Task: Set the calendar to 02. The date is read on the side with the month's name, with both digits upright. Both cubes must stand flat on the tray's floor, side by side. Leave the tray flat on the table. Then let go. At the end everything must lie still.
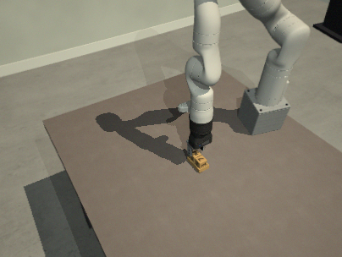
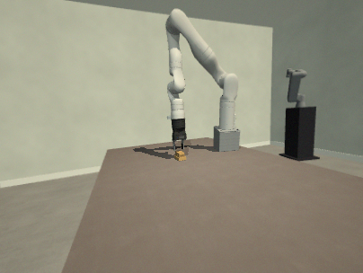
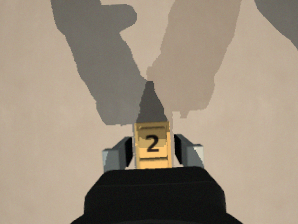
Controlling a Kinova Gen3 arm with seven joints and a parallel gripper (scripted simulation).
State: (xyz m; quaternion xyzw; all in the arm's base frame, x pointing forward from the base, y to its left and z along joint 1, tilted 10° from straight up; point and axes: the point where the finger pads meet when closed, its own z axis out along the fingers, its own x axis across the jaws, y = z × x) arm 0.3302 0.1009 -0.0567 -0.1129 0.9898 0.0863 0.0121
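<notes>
Now: hand 4 cm above the orange cube. Also, from my hand: tray: 2 cm to the left, 6 cm below.
</notes>
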